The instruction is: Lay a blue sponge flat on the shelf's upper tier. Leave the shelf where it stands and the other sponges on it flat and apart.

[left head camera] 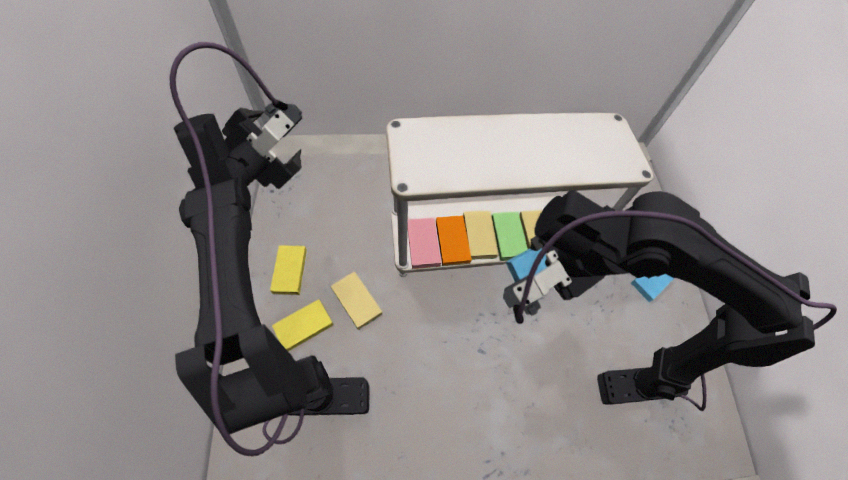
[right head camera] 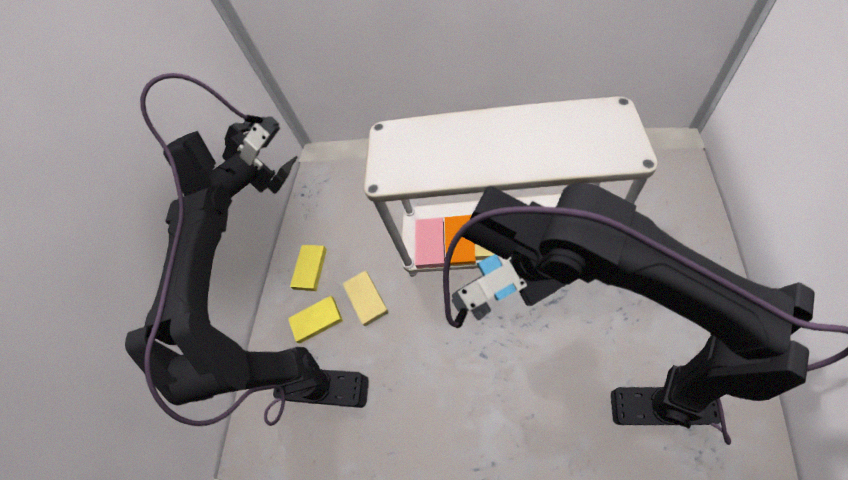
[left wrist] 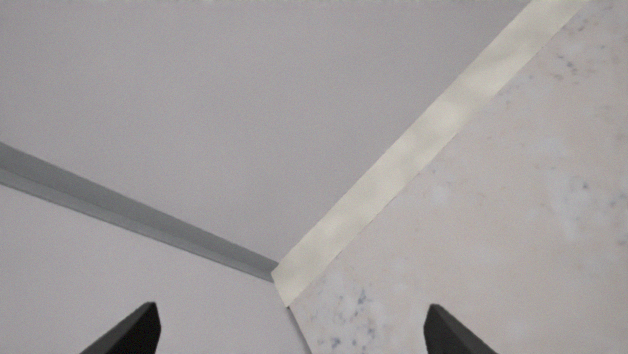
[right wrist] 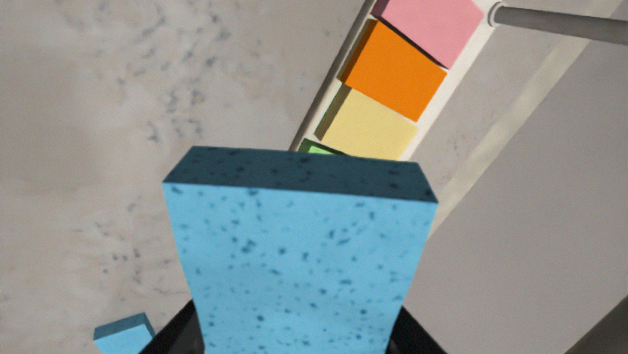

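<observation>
The white shelf's upper tier (left head camera: 511, 151) (right head camera: 511, 145) is bare. My right gripper (left head camera: 546, 283) (right head camera: 497, 290) (right wrist: 295, 304) is shut on a speckled blue sponge (left head camera: 525, 264) (right head camera: 490, 264) (right wrist: 300, 250) by its long sides. It holds it in the air in front of the shelf, beside the lower tier in the head views. My left gripper (left head camera: 295, 137) (right head camera: 284, 145) (left wrist: 295, 314) is open and empty, left of the shelf. On the lower tier, a pink sponge (left head camera: 424, 242) (right head camera: 429, 242) (right wrist: 432, 27), an orange sponge (left head camera: 453, 239) (right head camera: 459, 239) (right wrist: 397, 70), a pale yellow sponge (left head camera: 480, 233) (right wrist: 370, 125) and a green sponge (left head camera: 509, 234) lie flat; my right arm partly hides the row.
Another blue sponge (left head camera: 652, 287) (right wrist: 125, 340) lies on the floor at the right, partly hidden by my right arm. Two yellow sponges (left head camera: 288, 268) (left head camera: 302, 324) and a pale yellow sponge (left head camera: 356, 299) (right head camera: 365, 297) lie on the floor at the left. Shelf posts (left head camera: 402, 231) (right head camera: 394, 231) stand at the corners; walls surround the area.
</observation>
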